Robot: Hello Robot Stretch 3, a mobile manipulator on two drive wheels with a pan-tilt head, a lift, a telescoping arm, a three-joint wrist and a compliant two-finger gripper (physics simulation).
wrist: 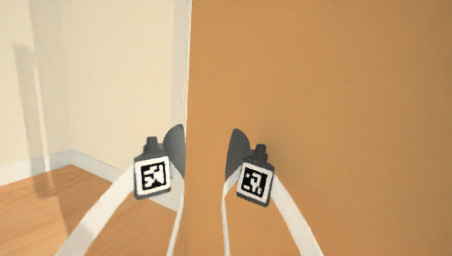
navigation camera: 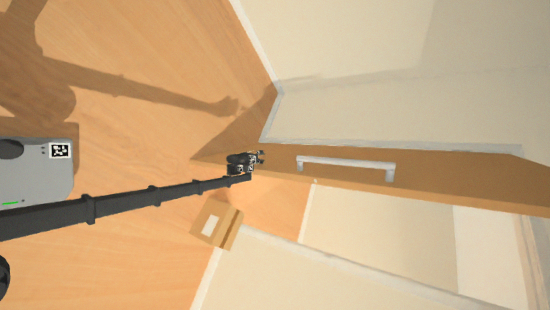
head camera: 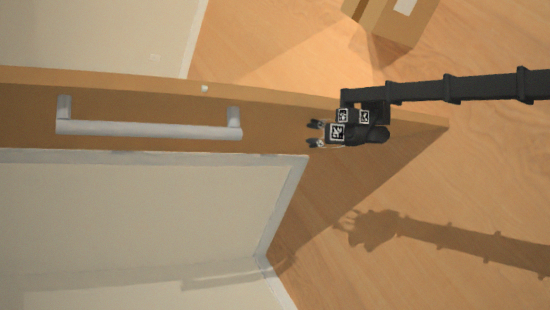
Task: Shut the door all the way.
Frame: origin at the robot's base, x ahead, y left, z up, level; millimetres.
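Seen in the pictures: gripper, fingertip midpoint: (navigation camera: 263, 156) (head camera: 308, 133); robot's base, origin of the base link: (navigation camera: 8, 148).
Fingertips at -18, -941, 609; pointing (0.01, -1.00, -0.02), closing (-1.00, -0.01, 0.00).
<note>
Offsets run from my fingertips to a thing's top centre, as dx, dy, dz. "spot": to the spot under its first point.
The brown door (head camera: 275, 132) (navigation camera: 450, 172) (wrist: 340, 90) stands open, with wooden floor on both sides of its free end. A long grey bar handle {spot: +13, +85, +496} (head camera: 150, 129) (navigation camera: 345, 162) is on its face; it does not show in the wrist view. My gripper (head camera: 314, 133) (navigation camera: 261, 156) (wrist: 207, 145) is open and empty. It is at the handle side of the door, between the handle and the free end. In the wrist view the right finger is in front of the door face and the left one is by its border with the white trim. Whether a fingertip touches the door cannot be told.
My dark arm (head camera: 475, 87) (navigation camera: 125, 201) reaches over the door's top edge. A cardboard box {-598, -59, -330} (head camera: 400, 25) (navigation camera: 212, 225) stands on the floor beyond the door. A cream wall (head camera: 150, 210) (navigation camera: 375, 115) (wrist: 110, 80) with white trim is on the handle side. My grey base (navigation camera: 30, 175) shows at the left.
</note>
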